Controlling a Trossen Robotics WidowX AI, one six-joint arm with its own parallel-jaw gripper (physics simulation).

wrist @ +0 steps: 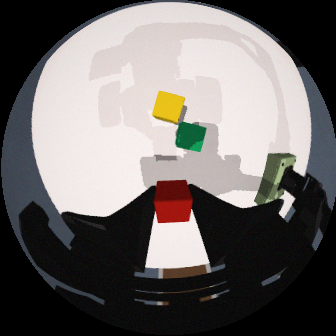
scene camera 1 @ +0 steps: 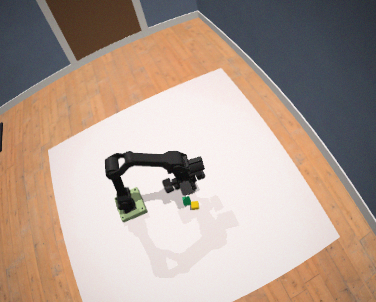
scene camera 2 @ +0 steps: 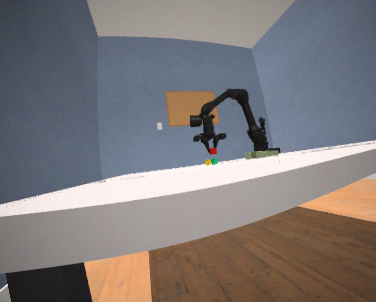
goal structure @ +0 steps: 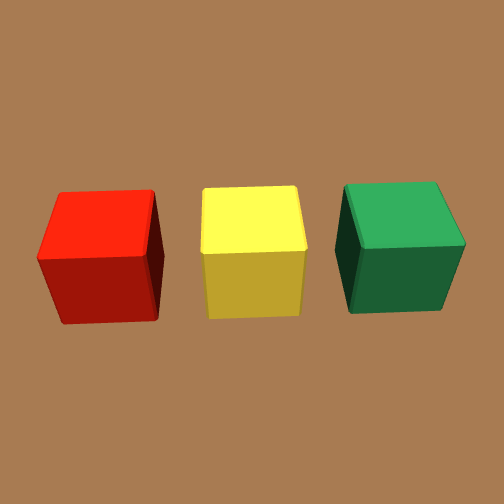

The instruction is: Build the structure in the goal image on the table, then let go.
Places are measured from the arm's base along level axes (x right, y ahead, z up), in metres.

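Where they show: gripper, fingertip midpoint: (wrist: 171,188) (scene camera 2: 211,152); arm's base, link origin: (wrist: 284,176) (scene camera 1: 129,206) (scene camera 2: 260,151).
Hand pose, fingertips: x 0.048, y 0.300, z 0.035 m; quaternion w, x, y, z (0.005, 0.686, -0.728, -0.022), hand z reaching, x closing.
Each offset is from my fingertips to the top centre of the thing. Level surfaces: height alone.
A red cube {dx -0.013, dy +0.001, dz +0.021 m} (scene camera 2: 213,151) (wrist: 173,201) is held between the fingertips of my gripper (scene camera 2: 213,149) (wrist: 171,188), which is shut on it, above the table. In the scene camera 1 view the red cube is hidden by the arm. A green cube {dx +0.046, dy -0.030, dz -0.038 m} (scene camera 1: 186,201) (scene camera 2: 215,161) (wrist: 191,136) sits on the table below the gripper. A yellow cube {dx +0.087, dy -0.004, dz -0.038 m} (scene camera 1: 195,205) (scene camera 2: 208,162) (wrist: 169,106) sits on the table close beside the green one, near corner to corner. I cannot tell whether they touch. In the scene camera 2 view the red cube is above the green cube, with a gap between them.
The white table top {dz -0.071 m} (scene camera 1: 210,110) (scene camera 2: 150,187) carries the arm's green base plate (scene camera 1: 142,209) (scene camera 2: 260,155) (wrist: 269,177), to one side of the cubes. The arm's shadow falls across the table around the cubes.
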